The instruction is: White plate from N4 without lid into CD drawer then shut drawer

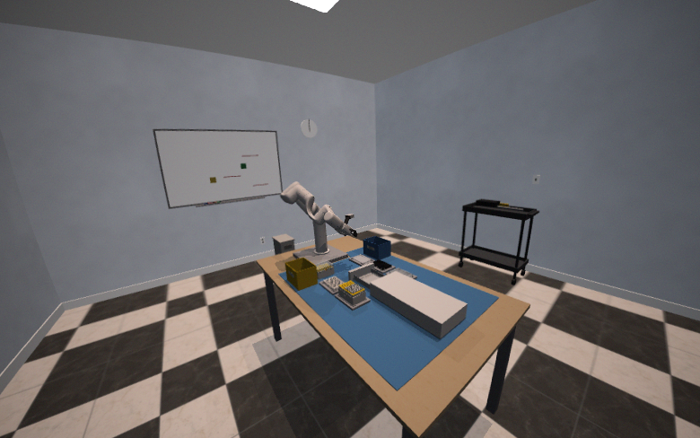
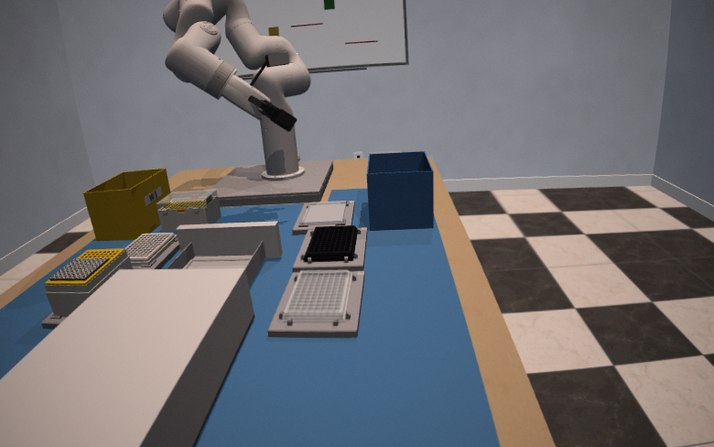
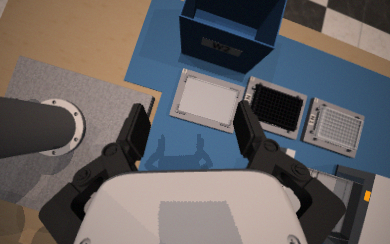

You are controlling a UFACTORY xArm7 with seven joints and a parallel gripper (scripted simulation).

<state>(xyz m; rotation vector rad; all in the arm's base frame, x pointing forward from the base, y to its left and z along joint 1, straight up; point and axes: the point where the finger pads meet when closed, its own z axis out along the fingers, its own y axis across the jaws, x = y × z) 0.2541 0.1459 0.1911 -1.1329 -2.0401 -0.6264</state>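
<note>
Now: the white plate 25 cm ahead of my hand, 24 cm to the right of it and 20 cm below it. Round my hand: drawer (34 cm ahead, 19 cm below, 2 cm to the right); then black plate (20 cm below, 17 cm ahead, 14 cm to the left); then blue bin (23 cm to the left, 18 cm below, 3 cm behind).
</note>
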